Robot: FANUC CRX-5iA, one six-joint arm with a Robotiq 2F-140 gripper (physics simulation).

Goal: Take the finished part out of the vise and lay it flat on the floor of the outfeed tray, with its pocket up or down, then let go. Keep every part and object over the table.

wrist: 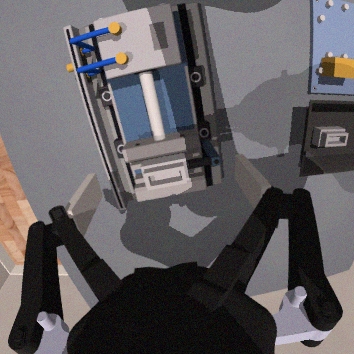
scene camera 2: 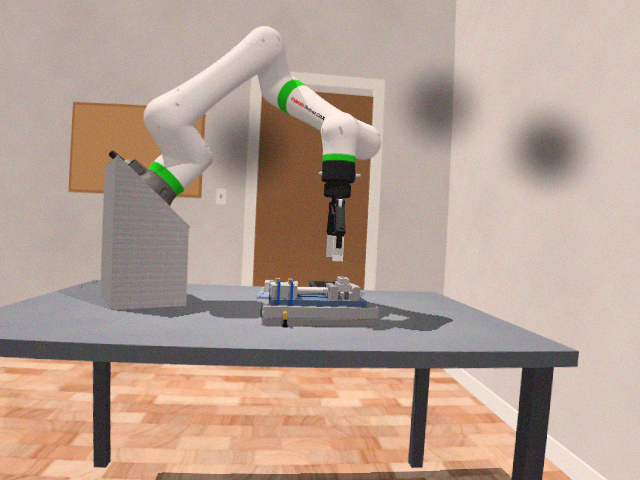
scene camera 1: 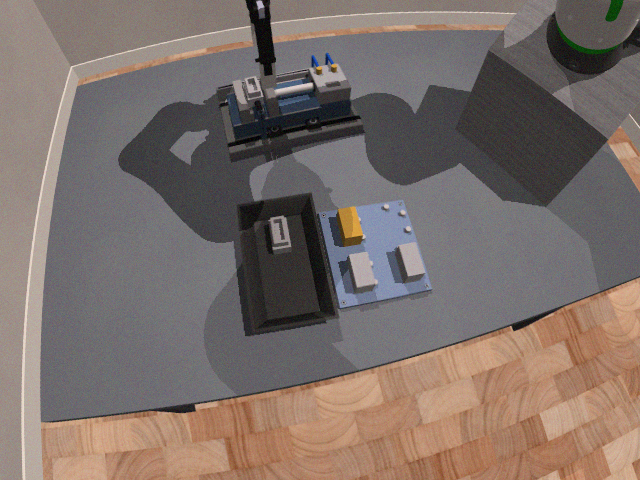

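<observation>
The finished part, light grey with a rectangular pocket facing up, sits between the jaws of the vise. A narrow gap seems to show between it and the moving jaw. My gripper is open and empty, pointing down above the jaw end of the vise. In the wrist view its fingers stand wide on either side of the part. The dark outfeed tray stands apart from the vise.
A similar grey part lies pocket up in the tray. Beside the tray, a blue pinned plate bears a yellow block and two grey blocks. Blue hoses stick out from the vise's far end from the jaws.
</observation>
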